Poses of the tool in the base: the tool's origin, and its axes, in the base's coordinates. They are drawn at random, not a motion.
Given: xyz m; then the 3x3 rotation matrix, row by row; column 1 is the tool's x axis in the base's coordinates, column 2 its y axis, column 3 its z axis. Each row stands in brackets.
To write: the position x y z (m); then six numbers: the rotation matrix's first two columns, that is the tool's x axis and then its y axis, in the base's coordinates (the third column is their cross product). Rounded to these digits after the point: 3 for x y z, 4 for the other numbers. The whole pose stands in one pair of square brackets.
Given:
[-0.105 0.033 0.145], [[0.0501 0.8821 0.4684], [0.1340 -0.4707 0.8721], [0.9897 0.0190 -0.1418]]
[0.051 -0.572 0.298], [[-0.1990 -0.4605 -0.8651], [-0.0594 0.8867 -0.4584], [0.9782 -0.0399 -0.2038]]
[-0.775 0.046 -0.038], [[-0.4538 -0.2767 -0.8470], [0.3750 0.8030 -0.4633], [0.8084 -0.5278 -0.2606]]
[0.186 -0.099 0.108], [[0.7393 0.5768 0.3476], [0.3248 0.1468 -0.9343], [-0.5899 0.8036 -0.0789]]
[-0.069 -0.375 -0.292], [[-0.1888 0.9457 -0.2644], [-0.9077 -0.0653 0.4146], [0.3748 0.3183 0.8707]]
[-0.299 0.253 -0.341], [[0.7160 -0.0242 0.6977], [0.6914 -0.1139 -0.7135], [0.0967 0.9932 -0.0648]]
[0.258 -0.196 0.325], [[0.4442 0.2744 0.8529], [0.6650 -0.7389 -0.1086], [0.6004 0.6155 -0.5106]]
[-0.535 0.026 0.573], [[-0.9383 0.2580 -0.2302], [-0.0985 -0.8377 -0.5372], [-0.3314 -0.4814 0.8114]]
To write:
[-0.105 0.033 0.145 0.0501 0.1340 0.9897 0.8821 -0.4707 0.0190]
[0.051 -0.572 0.298 -0.1990 -0.0594 0.9782 -0.4605 0.8867 -0.0399]
[-0.775 0.046 -0.038 -0.4538 0.3750 0.8084 -0.2767 0.8030 -0.5278]
[0.186 -0.099 0.108 0.7393 0.3248 -0.5899 0.5768 0.1468 0.8036]
[-0.069 -0.375 -0.292 -0.1888 -0.9077 0.3748 0.9457 -0.0653 0.3183]
[-0.299 0.253 -0.341 0.7160 0.6914 0.0967 -0.0242 -0.1139 0.9932]
[0.258 -0.196 0.325 0.4442 0.6650 0.6004 0.2744 -0.7389 0.6155]
[-0.535 0.026 0.573 -0.9383 -0.0985 -0.3314 0.2580 -0.8377 -0.4814]

